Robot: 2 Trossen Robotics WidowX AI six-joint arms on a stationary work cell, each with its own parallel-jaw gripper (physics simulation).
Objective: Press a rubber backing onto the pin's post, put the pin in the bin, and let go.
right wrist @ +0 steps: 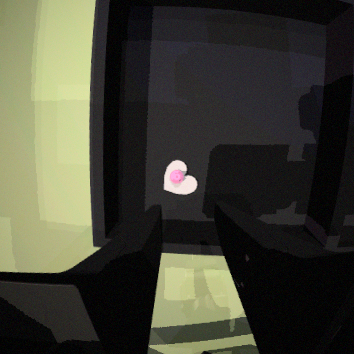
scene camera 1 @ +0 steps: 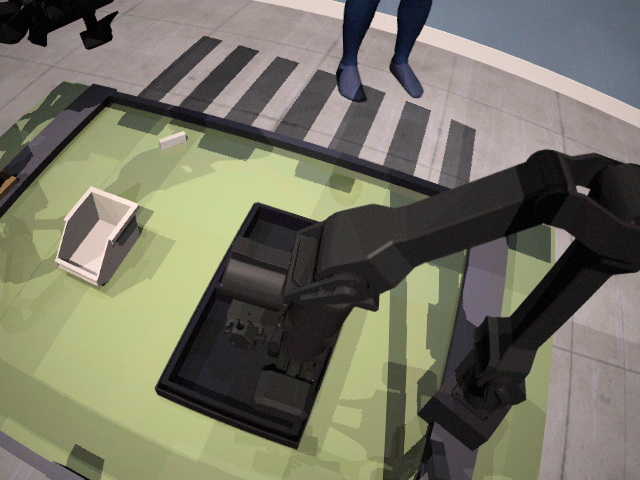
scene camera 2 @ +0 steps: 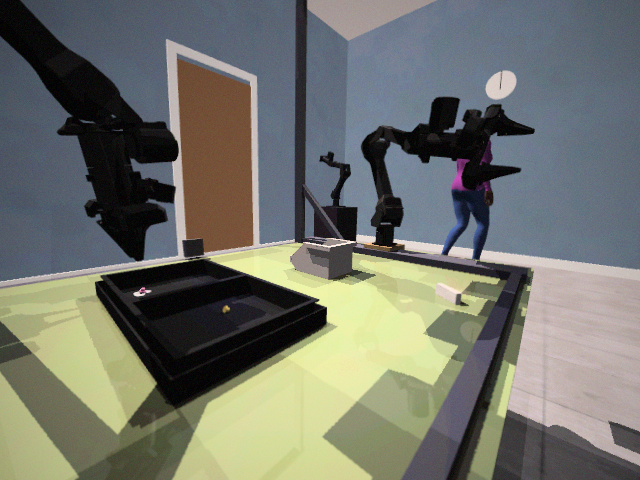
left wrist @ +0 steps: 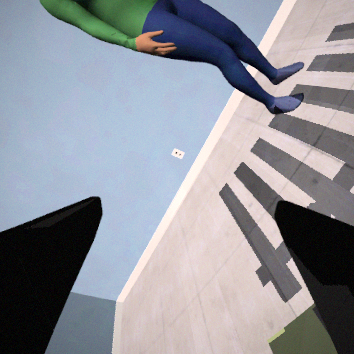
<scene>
One and the same spot on a black tray: [scene camera 1: 205, 373] is [right wrist: 176, 49].
</scene>
